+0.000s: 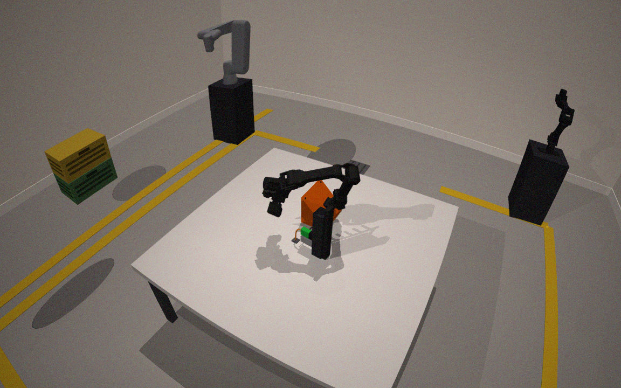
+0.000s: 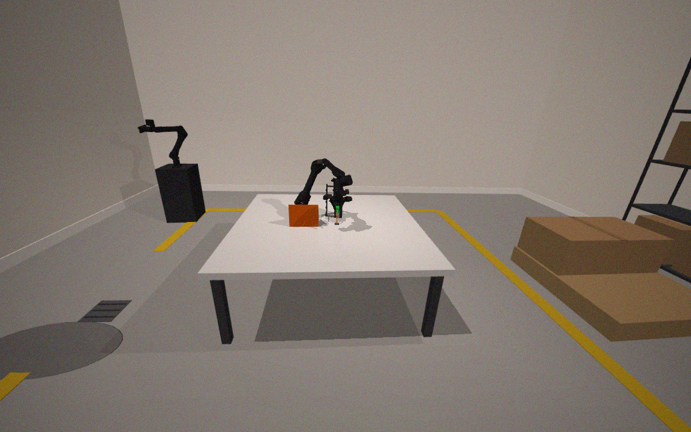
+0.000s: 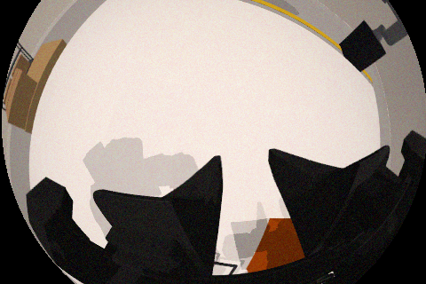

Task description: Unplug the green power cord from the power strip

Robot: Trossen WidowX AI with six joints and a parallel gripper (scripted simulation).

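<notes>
Now: the green plug 21 cm to the left of my gripper tip, 5 cm below it and 2 cm ahead of it.
</notes>
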